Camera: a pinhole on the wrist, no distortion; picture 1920 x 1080 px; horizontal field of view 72.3 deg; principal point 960.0 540.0 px. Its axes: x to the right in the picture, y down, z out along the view. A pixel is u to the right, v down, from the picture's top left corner.
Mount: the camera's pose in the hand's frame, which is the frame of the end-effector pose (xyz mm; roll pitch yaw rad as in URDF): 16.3 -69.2 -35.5 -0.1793 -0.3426 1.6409
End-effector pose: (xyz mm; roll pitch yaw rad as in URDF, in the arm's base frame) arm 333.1 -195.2 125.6 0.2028 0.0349 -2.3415
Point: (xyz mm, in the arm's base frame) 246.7 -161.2 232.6
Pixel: 1504.4 149.7
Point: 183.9 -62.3 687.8
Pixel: 1405.8 365.7
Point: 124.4 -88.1 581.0
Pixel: 1273.6 216.7
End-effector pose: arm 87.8 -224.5 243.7 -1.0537 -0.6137 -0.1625
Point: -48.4 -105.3 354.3
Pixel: 1189.7 798.2
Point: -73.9 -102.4 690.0
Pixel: 437.2 61.5
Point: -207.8 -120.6 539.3
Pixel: 442.8 716.7
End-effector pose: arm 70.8 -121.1 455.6 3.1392 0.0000 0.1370
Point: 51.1 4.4 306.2
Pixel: 1018.2 458.2
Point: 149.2 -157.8 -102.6
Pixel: 1754.7 131.0
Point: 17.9 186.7 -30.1
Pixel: 838.4 404.2
